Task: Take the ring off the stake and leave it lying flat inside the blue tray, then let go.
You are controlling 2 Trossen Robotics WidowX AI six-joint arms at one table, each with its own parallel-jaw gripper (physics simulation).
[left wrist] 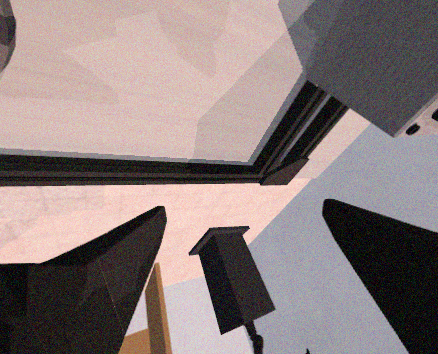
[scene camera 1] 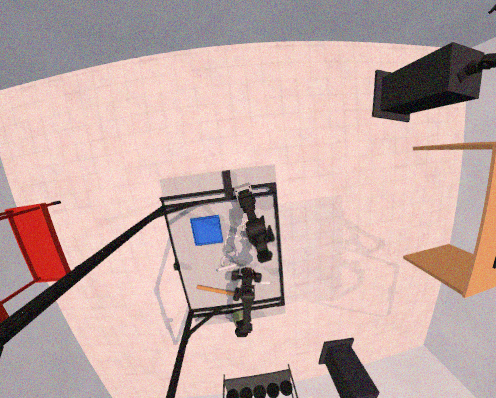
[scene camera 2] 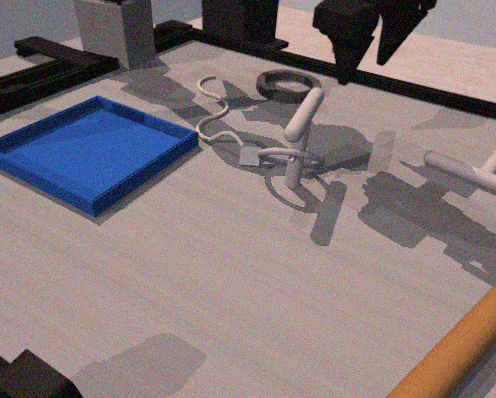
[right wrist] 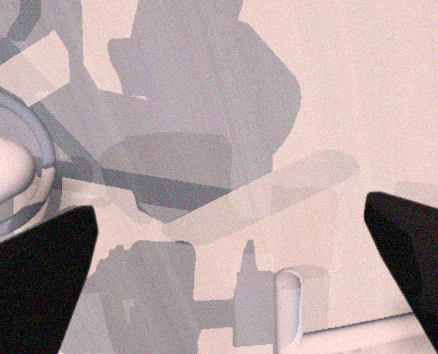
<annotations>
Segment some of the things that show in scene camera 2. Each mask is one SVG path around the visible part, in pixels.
My right gripper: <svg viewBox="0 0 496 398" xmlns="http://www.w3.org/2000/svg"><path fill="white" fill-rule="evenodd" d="M338 83L346 86L375 38L371 35L378 25L380 15L383 23L376 63L384 66L422 19L427 16L427 11L435 8L437 0L323 0L314 9L312 26L319 29L320 33L326 35L332 43Z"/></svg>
A hammer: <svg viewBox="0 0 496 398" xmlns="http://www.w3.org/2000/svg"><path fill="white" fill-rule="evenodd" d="M496 284L385 398L449 398L496 342Z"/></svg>
</annotations>
